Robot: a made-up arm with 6 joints. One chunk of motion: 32 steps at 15 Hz.
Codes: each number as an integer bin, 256 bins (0 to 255) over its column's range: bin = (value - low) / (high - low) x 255, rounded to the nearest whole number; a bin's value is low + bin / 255 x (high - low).
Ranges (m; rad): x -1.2..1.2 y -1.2..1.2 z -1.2..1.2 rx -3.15..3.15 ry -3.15..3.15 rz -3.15..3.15
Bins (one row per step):
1: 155 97 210 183 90 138
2: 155 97 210 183 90 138
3: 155 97 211 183 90 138
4: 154 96 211 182 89 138
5: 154 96 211 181 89 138
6: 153 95 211 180 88 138
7: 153 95 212 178 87 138
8: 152 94 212 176 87 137
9: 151 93 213 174 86 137
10: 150 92 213 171 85 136
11: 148 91 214 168 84 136
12: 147 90 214 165 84 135
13: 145 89 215 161 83 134
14: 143 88 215 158 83 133
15: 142 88 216 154 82 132
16: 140 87 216 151 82 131
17: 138 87 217 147 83 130
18: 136 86 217 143 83 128
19: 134 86 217 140 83 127
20: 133 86 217 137 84 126
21: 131 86 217 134 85 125
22: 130 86 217 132 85 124
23: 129 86 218 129 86 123
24: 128 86 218 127 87 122
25: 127 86 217 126 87 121
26: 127 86 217 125 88 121
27: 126 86 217 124 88 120
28: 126 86 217 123 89 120
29: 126 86 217 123 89 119
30: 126 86 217 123 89 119
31: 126 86 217 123 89 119
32: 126 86 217 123 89 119
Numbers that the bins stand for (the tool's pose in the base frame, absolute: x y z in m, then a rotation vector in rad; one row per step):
1: 0.2588 -0.2871 0.7765 1.3712 -0.9265 0.2594
2: 0.2588 -0.2871 0.7765 1.3712 -0.9265 0.2594
3: 0.2588 -0.2871 0.7859 1.3712 -0.9265 0.2594
4: 0.2494 -0.2965 0.7859 1.3465 -0.9512 0.2594
5: 0.2494 -0.2965 0.7859 1.3218 -0.9512 0.2594
6: 0.2400 -0.3059 0.7859 1.2971 -0.9759 0.2594
7: 0.2400 -0.3059 0.7953 1.2476 -1.0006 0.2594
8: 0.2306 -0.3153 0.7953 1.1982 -1.0006 0.2347
9: 0.2212 -0.3247 0.8047 1.1488 -1.0253 0.2347
10: 0.2118 -0.3341 0.8047 1.0747 -1.0500 0.2100
11: 0.1929 -0.3435 0.8141 1.0006 -1.0747 0.2100
12: 0.1835 -0.3529 0.8141 0.9265 -1.0747 0.1853
13: 0.1647 -0.3624 0.8235 0.8276 -1.0994 0.1606
14: 0.1459 -0.3718 0.8235 0.7535 -1.0994 0.1359
15: 0.1365 -0.3718 0.8329 0.6547 -1.1241 0.1112
16: 0.1176 -0.3812 0.8329 0.5806 -1.1241 0.0865
17: 0.0988 -0.3812 0.8424 0.4818 -1.0994 0.0618
18: 0.0800 -0.3906 0.8424 0.3829 -1.0994 0.0124
19: 0.0612 -0.3906 0.8424 0.3088 -1.0994 -0.0124
20: 0.0518 -0.3906 0.8424 0.2347 -1.0747 -0.0371
21: 0.0329 -0.3906 0.8424 0.1606 -1.0500 -0.0618
22: 0.0235 -0.3906 0.8424 0.1112 -1.0500 -0.0865
23: 0.0141 -0.3906 0.8518 0.0371 -1.0253 -0.1112
24: 0.0047 -0.3906 0.8518 -0.0124 -1.0006 -0.1359
25: -0.0047 -0.3906 0.8424 -0.0371 -1.0006 -0.1606
26: -0.0047 -0.3906 0.8424 -0.0618 -0.9759 -0.1606
27: -0.0141 -0.3906 0.8424 -0.0865 -0.9759 -0.1853
28: -0.0141 -0.3906 0.8424 -0.1112 -0.9512 -0.1853
29: -0.0141 -0.3906 0.8424 -0.1112 -0.9512 -0.2100
30: -0.0141 -0.3906 0.8424 -0.1112 -0.9512 -0.2100
31: -0.0141 -0.3906 0.8424 -0.1112 -0.9512 -0.2100
32: -0.0141 -0.3906 0.8424 -0.1112 -0.9512 -0.2100

